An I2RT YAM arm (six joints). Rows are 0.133 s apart.
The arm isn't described. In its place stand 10 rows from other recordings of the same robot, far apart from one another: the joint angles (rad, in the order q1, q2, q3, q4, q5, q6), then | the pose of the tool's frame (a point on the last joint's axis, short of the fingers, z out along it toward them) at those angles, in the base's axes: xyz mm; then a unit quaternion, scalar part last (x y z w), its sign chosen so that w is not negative.
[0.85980 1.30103 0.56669 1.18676 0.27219 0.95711] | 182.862, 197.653, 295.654, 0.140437, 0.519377, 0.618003, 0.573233
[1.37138 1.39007 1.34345 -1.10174 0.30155 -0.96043] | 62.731, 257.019, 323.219, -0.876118, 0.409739, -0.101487, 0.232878
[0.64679 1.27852 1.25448 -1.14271 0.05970 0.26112] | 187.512, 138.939, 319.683, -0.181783, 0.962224, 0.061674, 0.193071
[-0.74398 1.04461 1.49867 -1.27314 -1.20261 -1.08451] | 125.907, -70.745, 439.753, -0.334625, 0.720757, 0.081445, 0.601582
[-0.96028 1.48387 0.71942 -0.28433 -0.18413 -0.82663] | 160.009, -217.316, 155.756, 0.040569, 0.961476, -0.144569, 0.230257
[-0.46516 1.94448 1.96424 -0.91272 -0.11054 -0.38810] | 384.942, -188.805, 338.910, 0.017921, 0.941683, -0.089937, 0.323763
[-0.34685 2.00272 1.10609 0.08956 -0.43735 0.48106] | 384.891, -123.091, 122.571, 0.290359, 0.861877, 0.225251, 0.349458
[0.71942 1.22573 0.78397 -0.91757 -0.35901 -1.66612] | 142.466, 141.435, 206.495, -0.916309, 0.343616, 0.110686, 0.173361
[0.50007 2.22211 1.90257 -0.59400 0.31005 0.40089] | 441.712, 228.972, 218.035, 0.003418, 0.936456, 0.007275, 0.350693
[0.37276 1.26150 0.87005 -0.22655 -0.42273 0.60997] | 251.516, 114.036, 265.274, 0.007280, 0.874156, 0.375935, 0.307363
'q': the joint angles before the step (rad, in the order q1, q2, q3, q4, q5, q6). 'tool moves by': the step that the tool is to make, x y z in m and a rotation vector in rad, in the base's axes. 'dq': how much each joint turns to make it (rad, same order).
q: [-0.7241, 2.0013, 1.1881, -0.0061, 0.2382, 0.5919]
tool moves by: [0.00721, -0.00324, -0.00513, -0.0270, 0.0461, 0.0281]
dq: [0.0074, 0.0358, 0.0317, -0.0001, 0.0230, -0.0513]
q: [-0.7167, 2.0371, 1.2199, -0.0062, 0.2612, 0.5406]
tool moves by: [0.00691, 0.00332, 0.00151, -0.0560, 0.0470, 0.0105]
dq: [0.0214, 0.0071, 0.0115, 0.0088, 0.0607, -0.0440]
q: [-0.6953, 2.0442, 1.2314, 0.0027, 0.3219, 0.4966]
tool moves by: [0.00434, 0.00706, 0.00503, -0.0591, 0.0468, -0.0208]
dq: [0.0261, -0.0115, -0.0008, -0.0027, 0.0868, -0.0197]
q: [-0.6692, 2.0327, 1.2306, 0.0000, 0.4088, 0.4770]
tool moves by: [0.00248, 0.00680, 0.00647, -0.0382, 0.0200, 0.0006]
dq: [0.0196, -0.0201, -0.0081, 0.0031, 0.0436, -0.0178]
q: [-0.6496, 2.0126, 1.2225, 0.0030, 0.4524, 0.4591]
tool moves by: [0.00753, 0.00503, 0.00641, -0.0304, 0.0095, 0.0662]
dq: [0.0191, -0.0077, 0.0057, 0.0231, -0.0129, -0.0602]
